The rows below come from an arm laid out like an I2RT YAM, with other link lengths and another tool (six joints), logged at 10 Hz.
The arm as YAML. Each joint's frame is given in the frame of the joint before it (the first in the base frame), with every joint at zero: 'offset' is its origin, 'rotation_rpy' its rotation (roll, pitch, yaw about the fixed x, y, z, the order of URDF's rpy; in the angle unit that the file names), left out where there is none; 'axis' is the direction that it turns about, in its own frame. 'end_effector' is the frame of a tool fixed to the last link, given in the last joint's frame.
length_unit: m
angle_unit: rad
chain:
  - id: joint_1
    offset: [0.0, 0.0, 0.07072]
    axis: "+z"
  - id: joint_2
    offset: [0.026, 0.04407, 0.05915]
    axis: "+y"
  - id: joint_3
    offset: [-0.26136, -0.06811, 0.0]
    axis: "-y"
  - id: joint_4
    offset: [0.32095, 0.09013, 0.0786]
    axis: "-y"
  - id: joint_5
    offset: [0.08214, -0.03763, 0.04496]
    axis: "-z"
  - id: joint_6
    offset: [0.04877, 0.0, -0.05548]
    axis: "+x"
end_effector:
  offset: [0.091, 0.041, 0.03]
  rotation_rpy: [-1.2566, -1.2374, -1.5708]
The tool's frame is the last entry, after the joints.
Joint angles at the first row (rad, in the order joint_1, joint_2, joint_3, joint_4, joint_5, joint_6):
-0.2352 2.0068 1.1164 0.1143 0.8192 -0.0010
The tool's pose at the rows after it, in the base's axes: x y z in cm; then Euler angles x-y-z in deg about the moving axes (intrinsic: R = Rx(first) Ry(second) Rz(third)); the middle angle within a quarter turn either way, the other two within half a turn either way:
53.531 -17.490 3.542 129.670 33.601 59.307
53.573 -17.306 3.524 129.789 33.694 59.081
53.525 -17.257 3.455 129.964 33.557 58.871
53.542 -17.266 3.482 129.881 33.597 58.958
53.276 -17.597 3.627 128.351 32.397 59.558
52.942 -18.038 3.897 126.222 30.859 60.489
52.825 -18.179 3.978 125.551 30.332 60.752
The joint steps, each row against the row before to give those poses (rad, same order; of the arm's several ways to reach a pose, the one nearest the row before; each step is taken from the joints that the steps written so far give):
0.0004 -0.0001 0.0000 0.0011 -0.0007 0.0008
0.0034 0.0000 0.0000 -0.0011 0.0003 -0.0004
0.0008 0.0001 0.0000 -0.0046 0.0004 0.0008
0.0000 0.0000 0.0000 0.0015 0.0004 0.0000
0.0000 -0.0001 0.0000 -0.0011 0.0309 -0.0004
0.0000 -0.0003 0.0000 0.0007 0.0416 0.0004
0.0000 0.0000 0.0000 0.0000 0.0137 0.0000

